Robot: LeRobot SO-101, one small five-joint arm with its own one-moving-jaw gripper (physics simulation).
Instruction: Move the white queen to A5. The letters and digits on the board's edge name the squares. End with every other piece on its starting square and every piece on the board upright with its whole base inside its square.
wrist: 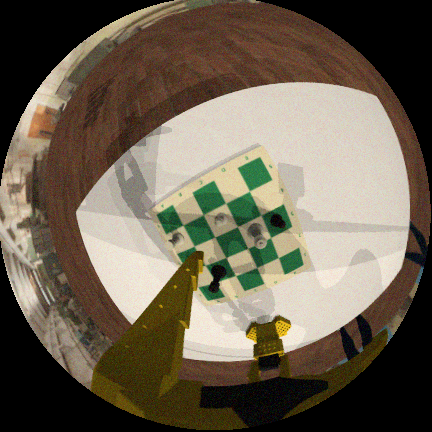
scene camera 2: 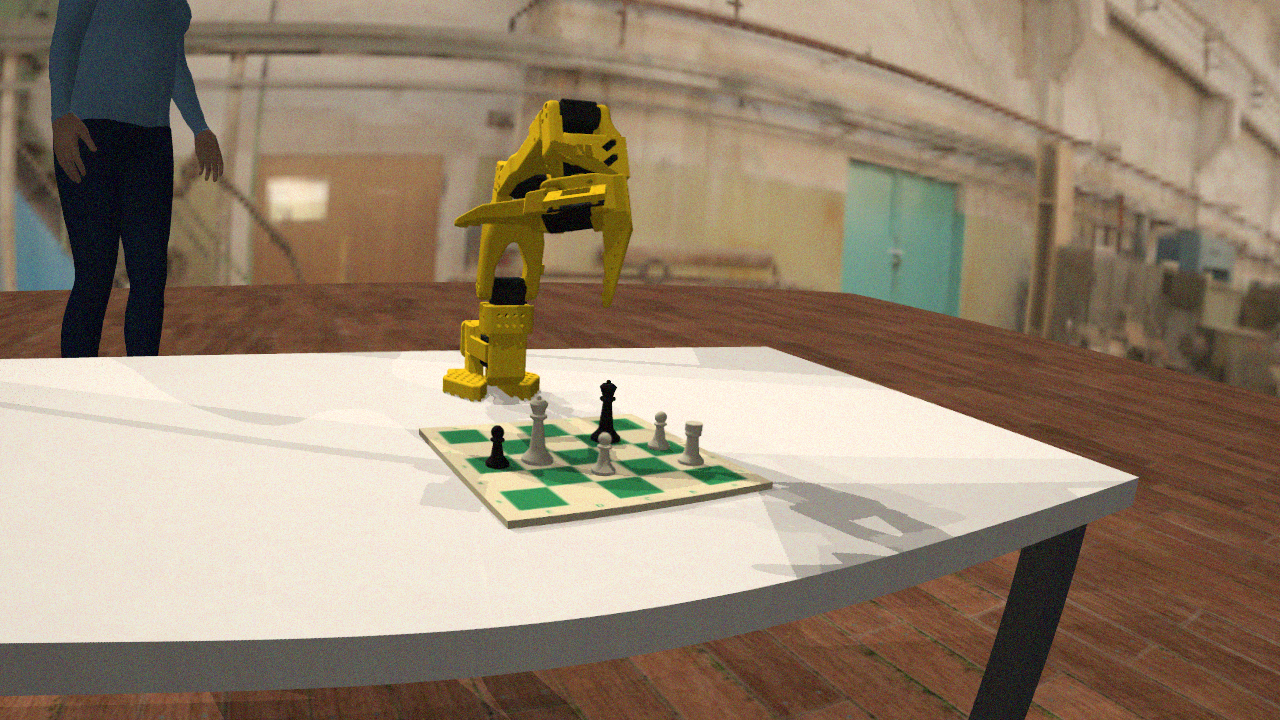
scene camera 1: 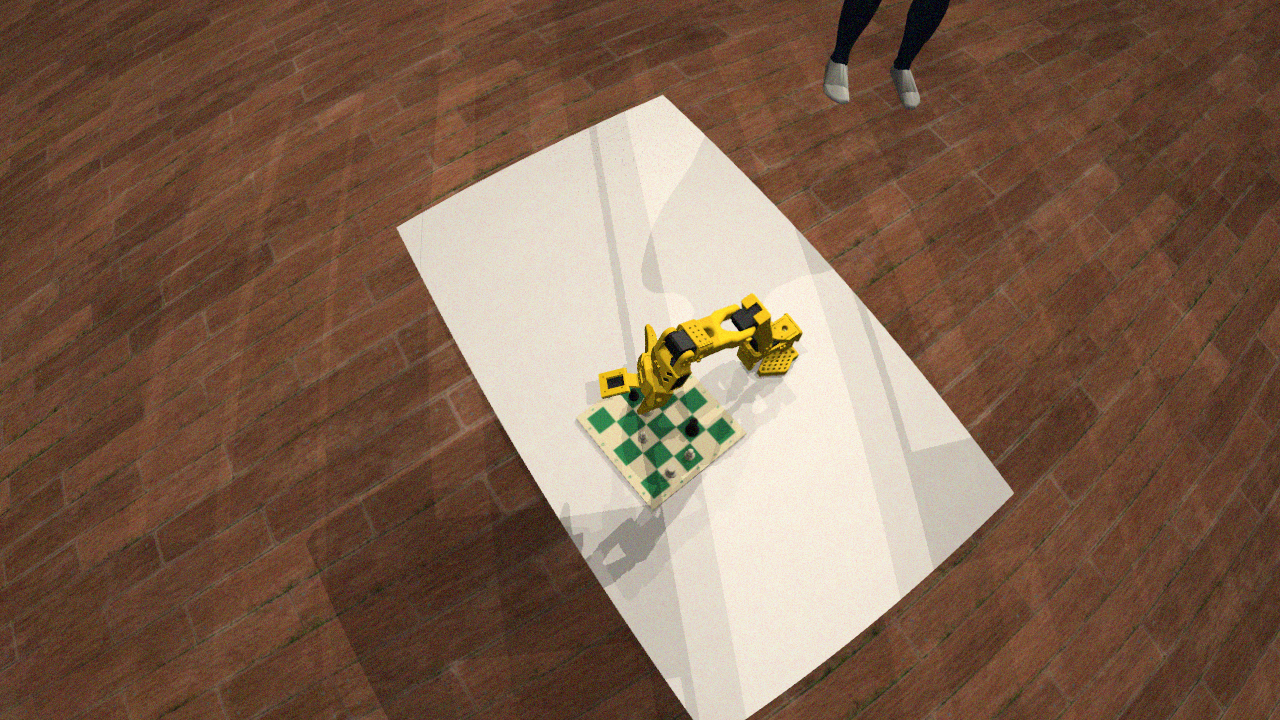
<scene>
In view: a chessboard (scene camera 2: 522, 495), a white queen (scene camera 2: 537, 455), a tall black piece (scene camera 2: 608, 389) and a white rook (scene camera 2: 693, 429).
The chessboard also shows in the wrist view (wrist: 248, 189) and in scene camera 1 (scene camera 1: 613, 423).
</scene>
